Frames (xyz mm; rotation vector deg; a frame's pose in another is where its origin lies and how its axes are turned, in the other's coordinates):
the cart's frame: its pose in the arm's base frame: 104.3 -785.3 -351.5 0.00 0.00 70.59
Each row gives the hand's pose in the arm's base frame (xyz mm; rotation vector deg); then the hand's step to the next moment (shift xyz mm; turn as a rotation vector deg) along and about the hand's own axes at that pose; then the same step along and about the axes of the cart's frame.
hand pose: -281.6 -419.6 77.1 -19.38 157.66 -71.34
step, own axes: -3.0 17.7 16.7 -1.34 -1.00 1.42
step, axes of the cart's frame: 1.0 -3.0 -24.3 -0.70 -2.07 -0.18
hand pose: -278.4 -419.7 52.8 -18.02 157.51 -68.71
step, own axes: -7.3 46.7 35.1 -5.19 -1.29 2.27
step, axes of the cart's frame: 9.9 -4.5 -57.9 0.73 -5.75 -0.42
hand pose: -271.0 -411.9 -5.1 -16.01 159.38 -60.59
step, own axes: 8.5 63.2 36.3 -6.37 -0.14 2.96
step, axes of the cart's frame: 17.2 14.8 -69.8 1.74 -6.61 -1.61
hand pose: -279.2 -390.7 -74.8 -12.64 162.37 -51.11
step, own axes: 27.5 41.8 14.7 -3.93 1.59 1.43
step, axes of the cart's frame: 10.2 33.0 -39.1 2.49 -3.34 -1.64
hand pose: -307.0 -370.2 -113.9 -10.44 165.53 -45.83
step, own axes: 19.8 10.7 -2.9 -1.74 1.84 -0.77
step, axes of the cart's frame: 0.2 22.1 -5.1 2.57 -0.62 -0.12
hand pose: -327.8 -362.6 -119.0 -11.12 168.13 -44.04
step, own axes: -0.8 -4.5 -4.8 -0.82 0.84 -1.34
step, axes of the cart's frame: -1.2 -1.1 6.4 1.59 -0.03 0.80
